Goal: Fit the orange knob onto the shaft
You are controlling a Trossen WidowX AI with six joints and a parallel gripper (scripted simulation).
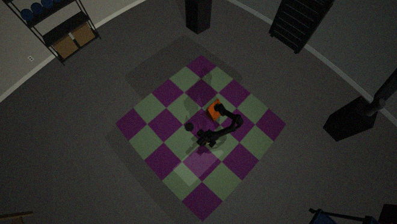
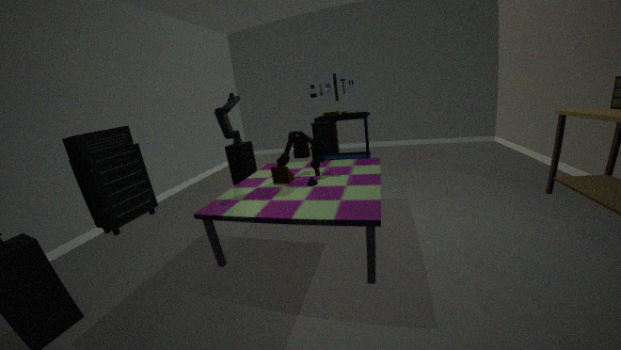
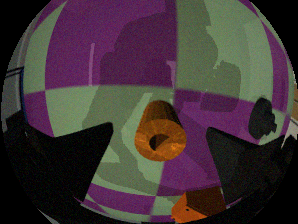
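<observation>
The orange knob lies 10 mm below my gripper tip. Round my gripper tip: pedestal 210 mm to the right, 10 mm below, 10 mm ahead.
</observation>
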